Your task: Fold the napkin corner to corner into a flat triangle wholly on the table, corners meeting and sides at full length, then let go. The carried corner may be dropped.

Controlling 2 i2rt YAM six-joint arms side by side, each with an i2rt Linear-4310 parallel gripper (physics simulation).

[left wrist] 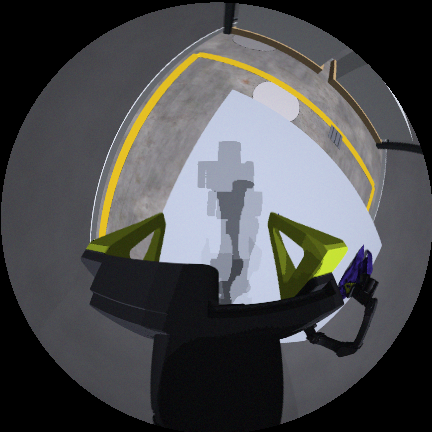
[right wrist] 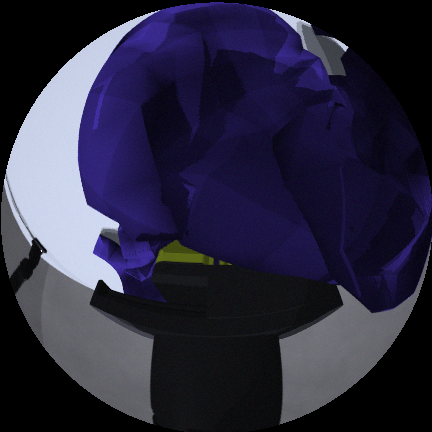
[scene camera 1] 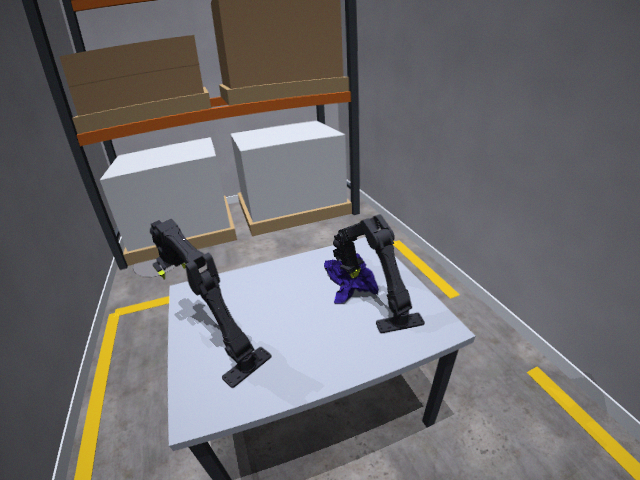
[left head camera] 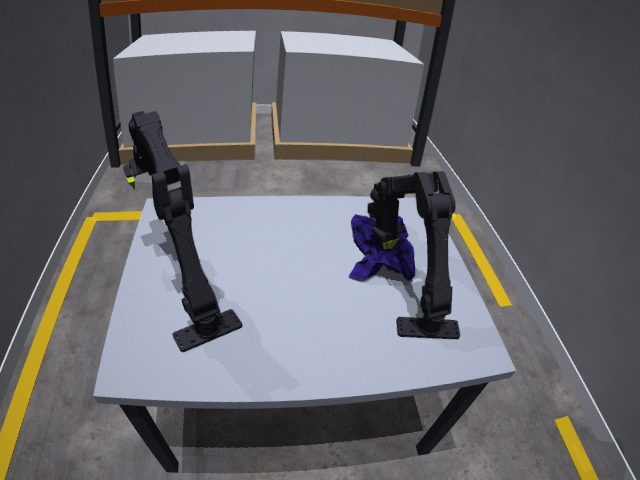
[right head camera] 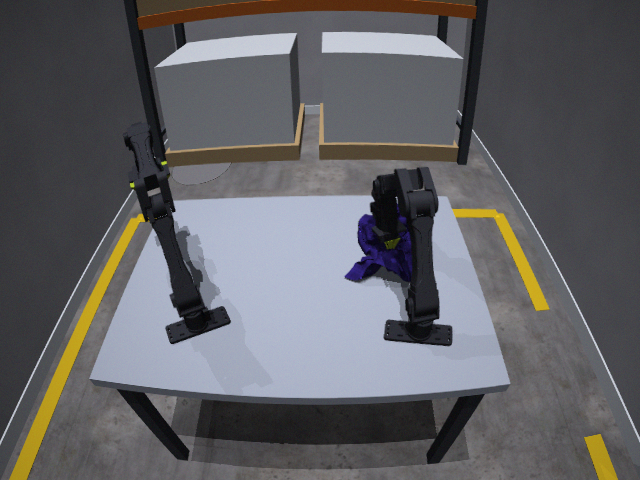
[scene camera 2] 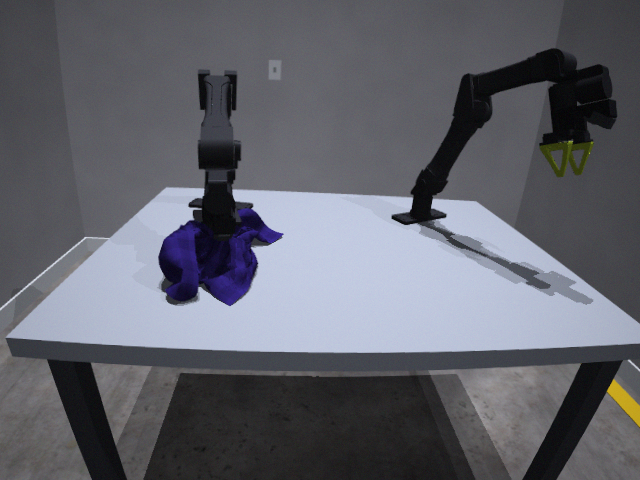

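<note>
The purple napkin [left head camera: 404, 260] [right head camera: 368, 235] [scene camera 1: 368, 282] [scene camera 2: 178, 253] [left wrist: 356, 267] [right wrist: 250, 175] lies crumpled on the right part of the table in the head views, with raised folds and a flap toward the front left. My right gripper [left head camera: 390, 245] [right head camera: 391, 243] [scene camera 1: 354, 273] points down into its middle and is shut on bunched cloth. In the right wrist view the cloth wraps around the fingers and hides their tips. My left gripper [scene camera 2: 569, 173] [left wrist: 216, 217] is open and empty, high above the table's far left corner area, well away from the napkin.
The table [left head camera: 289, 310] [scene camera 2: 387, 289] carries both arm bases, the left base [left head camera: 206, 330] and the right base [left head camera: 410, 328]. The right arm's upright link stands close to the right of the napkin in the right head view. Large white boxes [left head camera: 186, 98] [left head camera: 351, 98] stand behind the table.
</note>
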